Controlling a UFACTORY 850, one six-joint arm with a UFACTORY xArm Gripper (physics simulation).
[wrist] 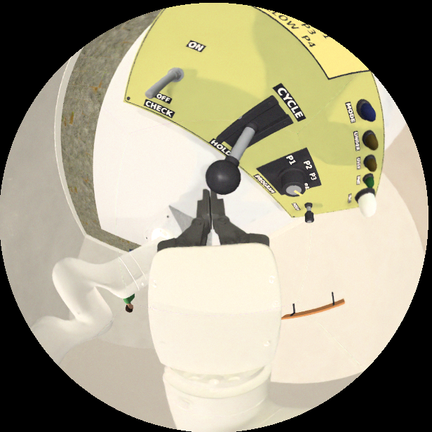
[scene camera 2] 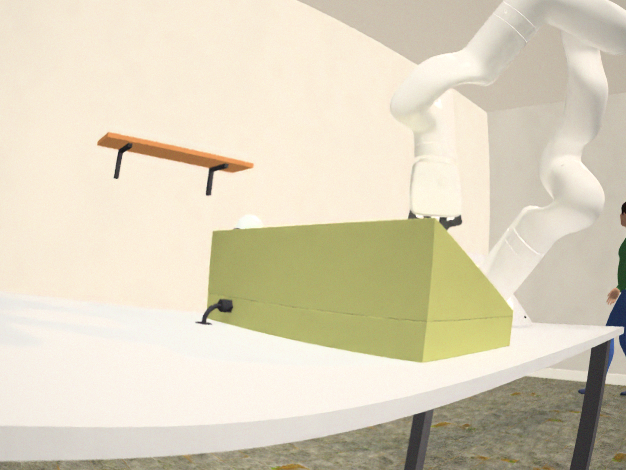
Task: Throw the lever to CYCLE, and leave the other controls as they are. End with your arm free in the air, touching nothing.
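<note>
The lever (wrist: 243, 143) has a grey shaft and a black ball knob (wrist: 223, 177). It rises from a black slotted plate (wrist: 272, 116) between the CYCLE label (wrist: 290, 102) and the HOLD label (wrist: 220, 147), and its knob leans toward the HOLD side. My gripper (wrist: 210, 197) is shut and empty, its fingertips close beside the knob in the wrist view; whether they touch it I cannot tell. In scene camera 2 the green-yellow console (scene camera 2: 323, 273) hides the lever and fingertips, and the gripper body stands behind its top edge.
The sloped panel also bears a CHECK toggle (wrist: 165, 83) by OFF, a PROGRAM knob (wrist: 293, 184), a small black toggle (wrist: 309, 212), several coloured buttons and a white dome (wrist: 367, 202). The console stands on a white table (scene camera 2: 202, 389). An orange shelf (scene camera 2: 174, 152) hangs on the wall.
</note>
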